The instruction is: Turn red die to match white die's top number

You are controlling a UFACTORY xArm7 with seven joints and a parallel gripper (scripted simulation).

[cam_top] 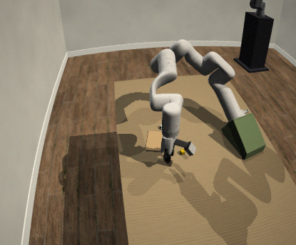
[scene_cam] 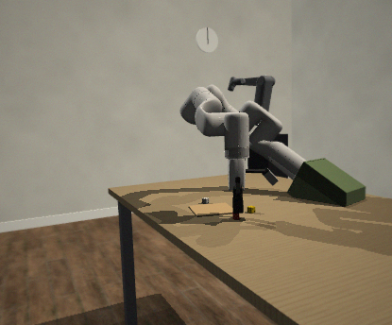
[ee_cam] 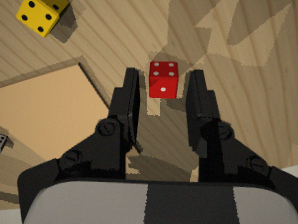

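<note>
My hand is 30 mm above the red die. The rest, counted from my hand: tan mat: 140 mm to the right, 40 mm below, 10 mm behind; white die: 230 mm to the right, 50 mm behind, 30 mm below; yellow die: 80 mm behind, 30 mm to the right, 30 mm below.
</note>
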